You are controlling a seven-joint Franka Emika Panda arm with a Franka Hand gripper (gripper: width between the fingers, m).
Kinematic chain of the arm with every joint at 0, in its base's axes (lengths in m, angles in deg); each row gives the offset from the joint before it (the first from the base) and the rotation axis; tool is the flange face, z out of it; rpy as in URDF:
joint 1: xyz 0 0 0.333 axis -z
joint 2: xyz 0 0 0 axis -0.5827 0.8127 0
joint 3: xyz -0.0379 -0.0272 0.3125 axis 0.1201 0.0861 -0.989
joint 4: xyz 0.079 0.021 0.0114 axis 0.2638 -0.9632 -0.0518
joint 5: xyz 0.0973 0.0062 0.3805 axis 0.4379 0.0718 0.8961
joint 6: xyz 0 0 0 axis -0.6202 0.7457 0.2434
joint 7: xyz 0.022 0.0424 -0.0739 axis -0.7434 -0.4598 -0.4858
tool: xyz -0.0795 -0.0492 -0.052 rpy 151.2 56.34 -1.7
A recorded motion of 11 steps. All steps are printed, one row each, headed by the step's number.
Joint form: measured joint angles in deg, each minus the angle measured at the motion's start. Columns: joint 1, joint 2, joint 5, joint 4, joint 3, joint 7, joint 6.
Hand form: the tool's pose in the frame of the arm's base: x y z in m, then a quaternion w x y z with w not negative. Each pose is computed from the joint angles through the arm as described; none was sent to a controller.
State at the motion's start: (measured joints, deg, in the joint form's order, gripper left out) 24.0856 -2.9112 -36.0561 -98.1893 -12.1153 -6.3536 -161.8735
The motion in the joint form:
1: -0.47 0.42 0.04 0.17 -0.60 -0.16 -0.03
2: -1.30 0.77 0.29 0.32 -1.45 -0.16 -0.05
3: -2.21 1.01 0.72 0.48 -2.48 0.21 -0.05
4: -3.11 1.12 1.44 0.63 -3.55 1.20 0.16
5: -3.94 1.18 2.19 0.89 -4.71 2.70 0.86
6: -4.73 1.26 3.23 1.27 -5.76 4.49 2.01
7: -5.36 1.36 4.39 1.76 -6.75 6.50 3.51
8: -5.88 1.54 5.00 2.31 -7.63 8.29 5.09
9: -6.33 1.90 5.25 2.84 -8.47 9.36 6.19
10: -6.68 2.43 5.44 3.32 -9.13 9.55 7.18
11: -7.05 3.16 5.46 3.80 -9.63 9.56 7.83
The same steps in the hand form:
1: 0.4858 0.0281 0.4282 0.04657 0.98574 -0.15603 0.04247
2: 0.4859 0.0428 0.4266 0.04623 0.98780 -0.14276 0.04171
3: 0.4851 0.0598 0.4261 0.04433 0.98947 -0.13135 0.04165
4: 0.4830 0.0770 0.4262 0.04049 0.99031 -0.12655 0.04032
5: 0.4797 0.0942 0.4267 0.03764 0.99060 -0.12640 0.03629
6: 0.4758 0.1100 0.4273 0.03416 0.99032 -0.13151 0.02847
7: 0.4717 0.1239 0.4281 0.03122 0.98937 -0.14092 0.01795
8: 0.4680 0.1356 0.4286 0.03280 0.98846 -0.14766 0.00806
9: 0.4654 0.1465 0.4281 0.03598 0.98844 -0.14729 0.00132
10: 0.4635 0.1550 0.4260 0.03988 0.98914 -0.14133 -0.00652
11: 0.4628 0.1627 0.4226 0.04407 0.98990 -0.13411 -0.01292

